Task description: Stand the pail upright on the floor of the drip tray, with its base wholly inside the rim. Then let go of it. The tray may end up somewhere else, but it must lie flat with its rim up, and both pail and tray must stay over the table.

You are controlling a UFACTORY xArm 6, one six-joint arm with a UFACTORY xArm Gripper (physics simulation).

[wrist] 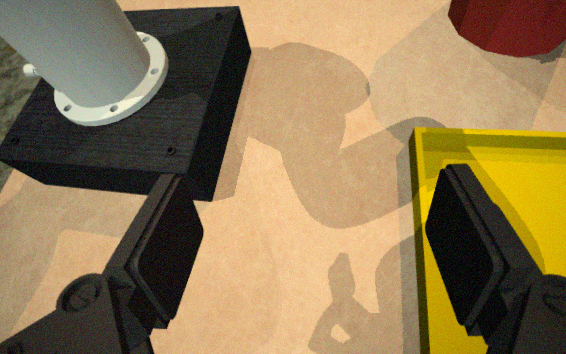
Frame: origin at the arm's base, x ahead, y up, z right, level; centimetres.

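Seen in the pictures: gripper, fingertip midpoint: [308, 200]; arm's base, link origin: [113, 78].
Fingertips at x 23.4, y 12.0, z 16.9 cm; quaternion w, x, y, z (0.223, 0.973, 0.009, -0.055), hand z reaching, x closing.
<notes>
Offsets run from my fingertips to a thing's top centre. "*": to the spot under its first point. Level surfaces: height alone.
The yellow drip tray @(* dy -16.2, dx +18.1, dz -14.7 cm) [520, 133] lies flat with its rim up at the right; its near-left corner and part of its floor show, and the rest runs out of view. A dark red faceted object, likely the pail @(* dy -14.7, dx +18.8, dz -27.9 cm) [510, 25], shows in part at the top right, beyond the tray and apart from it; its top is cut off by the frame edge. My gripper [308, 200] is wide open and empty, above the table, with its right finger over the left side of the tray.
The robot's grey base column [95, 55] stands on a black block [200, 115] at the upper left. The light tan table @(dy -18.9 cm) [240, 290] carries shadows of the arm and gripper. A dark strip beyond the table edge shows at the far left.
</notes>
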